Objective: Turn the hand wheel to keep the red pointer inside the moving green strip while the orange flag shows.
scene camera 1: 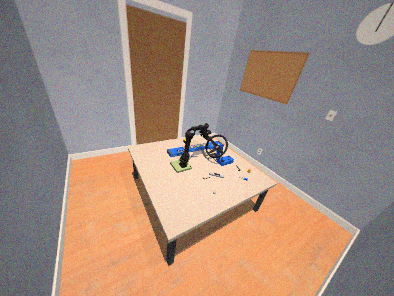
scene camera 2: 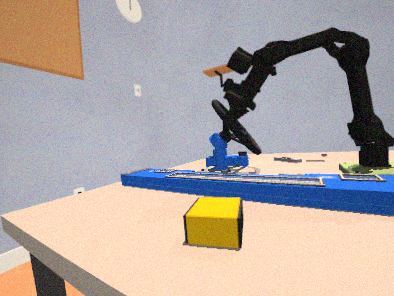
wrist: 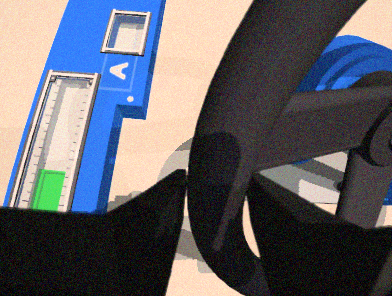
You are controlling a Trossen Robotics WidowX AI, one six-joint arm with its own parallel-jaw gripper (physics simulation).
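Where they show: gripper, fingertip midpoint: (scene camera 2: 228, 123) (wrist: 216, 180); arm's base at its link origin: (scene camera 1: 183, 165) (scene camera 2: 374, 165).
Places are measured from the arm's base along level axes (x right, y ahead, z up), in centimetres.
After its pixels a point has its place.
The black hand wheel (scene camera 2: 248, 140) {x -11.4, y 37.1, z 10.7 cm} (wrist: 225, 90) {x -14.0, y 45.0, z 21.5 cm} stands tilted on its blue stand (scene camera 1: 226, 160) (scene camera 2: 218, 152) {x -4.2, y 51.8, z 6.2 cm}. My gripper (wrist: 216, 180) {x -13.6, y 43.1, z 17.3 cm} (scene camera 2: 237, 114) has one finger on each side of the wheel's rim, close against it, and is shut on it. The long blue housing (scene camera 1: 175, 151) {x -27.0, y 3.7, z 2.1 cm} (scene camera 2: 300, 195) {x -35.0, y 21.8, z -0.2 cm} (wrist: 95, 170) {x -24.4, y 46.6, z 1.6 cm} lies beside the wheel. In the wrist view, the green strip (wrist: 50, 190) {x -28.9, y 44.2, z 1.6 cm} shows in its scale slot, its lower end cut off by the left finger. The red pointer cannot be made out. No orange flag shows in the small window (wrist: 128, 34) {x -23.1, y 64.8, z 1.6 cm} beside the letter A.
A yellow block (scene camera 2: 212, 230) {x -53.4, y 32.7, z -0.2 cm} sits on the table (scene camera 1: 175, 210) {x 46.1, y -32.1, z -2.4 cm} (scene camera 2: 125, 220) {x -52.4, y 52.3, z -2.4 cm} on the far side of the housing from the wheel. The arm stands on a green base plate (scene camera 1: 176, 167) {x -0.1, y -8.2, z 0.1 cm}. A grey tool (scene camera 1: 216, 175) {x 28.2, y 25.7, z -1.0 cm}, an orange piece (scene camera 1: 249, 171) {x 40.1, y 66.3, z -0.1 cm} and a blue piece (scene camera 1: 245, 179) {x 46.6, y 52.3, z -1.7 cm} lie near the stand.
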